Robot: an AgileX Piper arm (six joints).
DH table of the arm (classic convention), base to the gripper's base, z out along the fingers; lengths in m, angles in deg. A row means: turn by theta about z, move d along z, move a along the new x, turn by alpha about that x. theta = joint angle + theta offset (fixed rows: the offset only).
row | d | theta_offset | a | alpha
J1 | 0.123 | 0 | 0 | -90
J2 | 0 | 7.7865 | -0.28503 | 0
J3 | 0 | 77.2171 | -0.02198 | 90
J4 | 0.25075 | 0 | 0 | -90
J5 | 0 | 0 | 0 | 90
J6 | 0.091 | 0 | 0 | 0
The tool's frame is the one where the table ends.
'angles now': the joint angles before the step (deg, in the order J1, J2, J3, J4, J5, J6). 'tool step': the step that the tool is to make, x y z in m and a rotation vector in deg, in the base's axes. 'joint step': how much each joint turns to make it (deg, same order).
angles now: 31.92, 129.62, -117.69, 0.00, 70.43, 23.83
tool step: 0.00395, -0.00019, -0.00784, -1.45, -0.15, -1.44
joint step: 0.03, 1.32, -0.69, -1.69, 0.03, 1.73
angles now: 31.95, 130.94, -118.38, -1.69, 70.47, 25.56
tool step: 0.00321, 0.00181, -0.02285, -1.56, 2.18, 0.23
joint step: 0.00, 2.71, -0.03, -0.13, -0.01, -0.21
